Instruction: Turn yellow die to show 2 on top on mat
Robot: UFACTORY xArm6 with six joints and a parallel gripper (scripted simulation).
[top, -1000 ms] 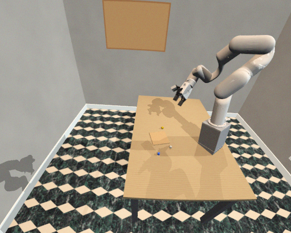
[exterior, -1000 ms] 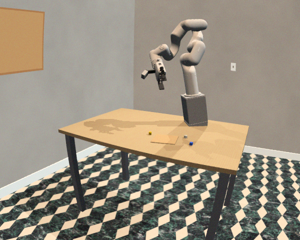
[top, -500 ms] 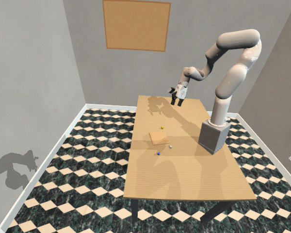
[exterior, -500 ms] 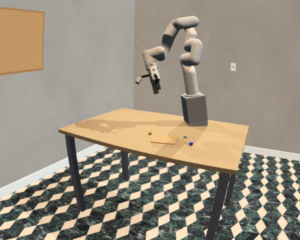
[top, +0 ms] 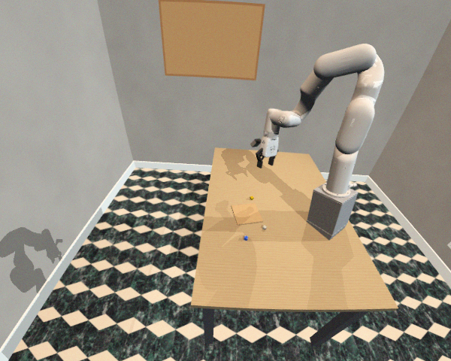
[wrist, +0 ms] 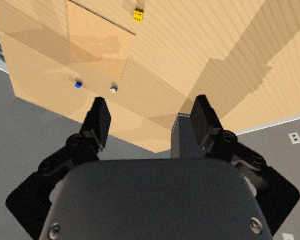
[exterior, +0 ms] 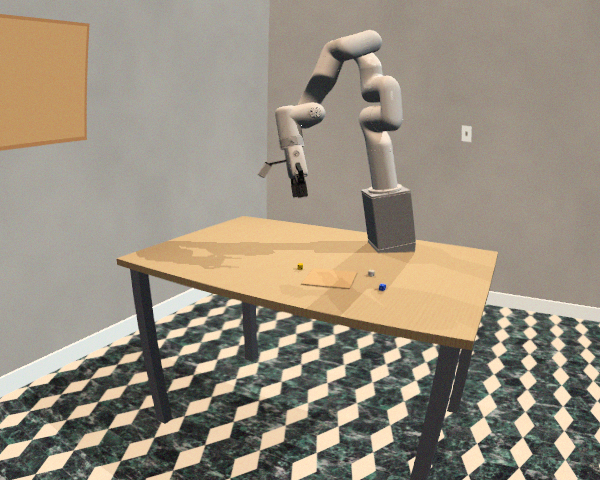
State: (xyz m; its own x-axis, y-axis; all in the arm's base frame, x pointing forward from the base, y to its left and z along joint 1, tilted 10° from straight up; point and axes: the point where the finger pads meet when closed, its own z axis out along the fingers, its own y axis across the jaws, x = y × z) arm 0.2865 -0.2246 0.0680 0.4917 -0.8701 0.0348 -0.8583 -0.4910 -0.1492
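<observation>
Now: hand 22 cm above the yellow die, 5 cm short of it and 2 cm to the right of it. Also, from my hand: white die (24 cm to the left, 22 cm below, 4 cm ahead); then blue die (30 cm to the left, 22 cm below, 15 cm ahead); then tan mat (23 cm below, 13 cm to the left, 11 cm ahead).
</observation>
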